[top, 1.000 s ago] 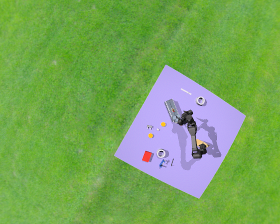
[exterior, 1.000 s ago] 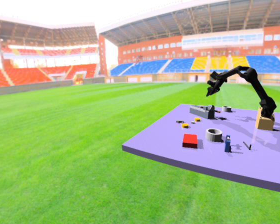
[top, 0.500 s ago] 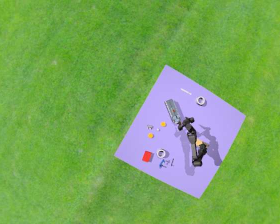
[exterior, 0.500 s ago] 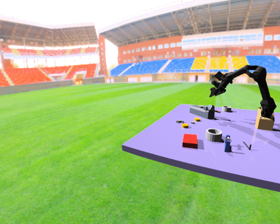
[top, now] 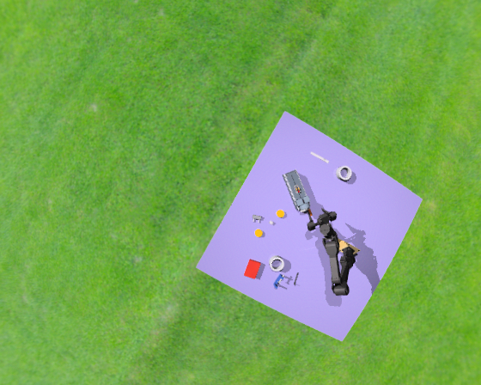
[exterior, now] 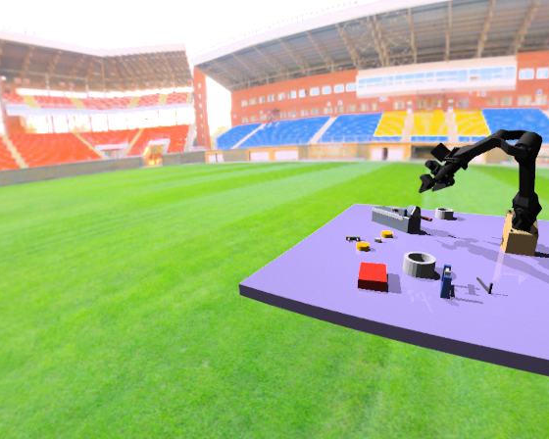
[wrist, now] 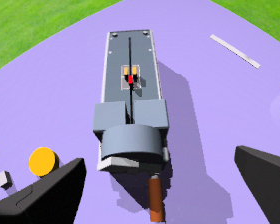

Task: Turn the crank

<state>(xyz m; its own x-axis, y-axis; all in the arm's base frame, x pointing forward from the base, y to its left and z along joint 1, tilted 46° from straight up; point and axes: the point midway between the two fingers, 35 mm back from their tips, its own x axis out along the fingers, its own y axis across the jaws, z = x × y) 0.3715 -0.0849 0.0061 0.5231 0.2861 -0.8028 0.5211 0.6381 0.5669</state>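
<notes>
Now: gripper tip 120 mm above the brown crank handle, 20 mm past it and 10 mm to the right of it. From my gripper tip the other things lie so: red pointer 140 mm ahead, 110 mm below, 60 mm to the right; white bar 360 mm to the right, 200 mm below, 130 mm ahead; small grey bracket 260 mm to the left, 250 mm ahead, 190 mm below.
</notes>
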